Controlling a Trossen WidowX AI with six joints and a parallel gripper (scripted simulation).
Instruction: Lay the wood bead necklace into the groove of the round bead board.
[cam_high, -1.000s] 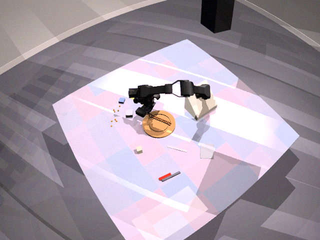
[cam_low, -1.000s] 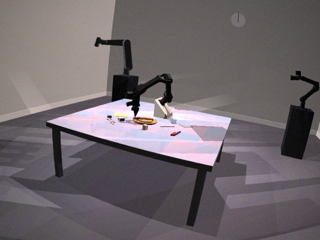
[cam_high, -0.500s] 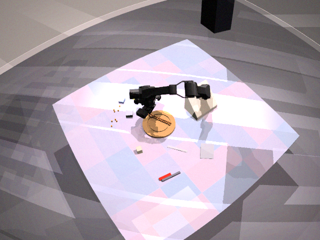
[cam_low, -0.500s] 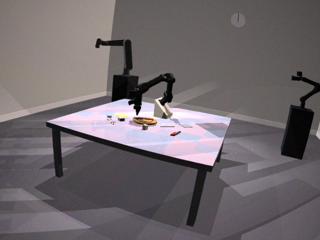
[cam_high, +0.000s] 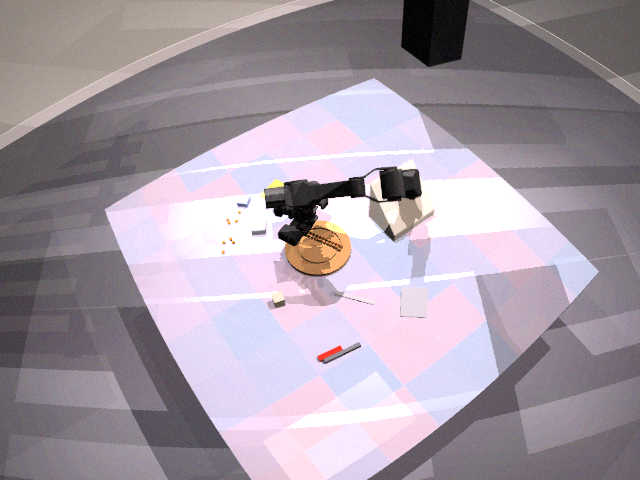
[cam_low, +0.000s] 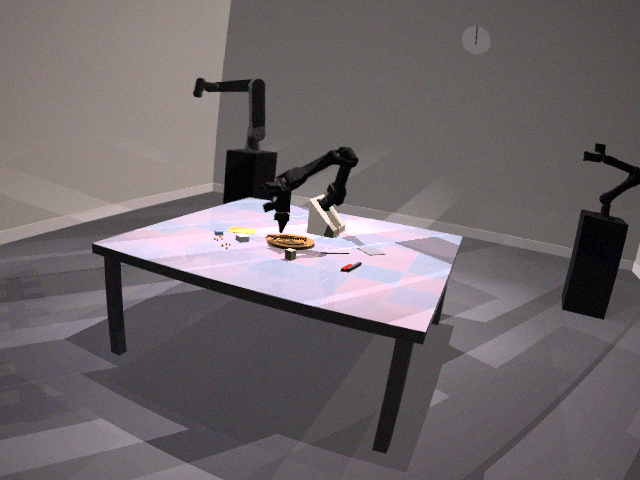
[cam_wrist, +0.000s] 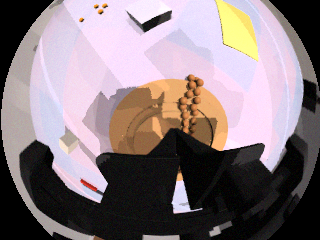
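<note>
Now: the round bead board 20 mm behind my gripper tip, 40 mm to the left of it and 30 mm below it. Round my gripper tip: cream cube (160 mm ahead, 150 mm to the left, 20 mm below); then white block (100 mm ahead, 120 mm to the right, 30 mm below); then yellow sheet (20 mm behind, 220 mm to the right, 40 mm below).
</note>
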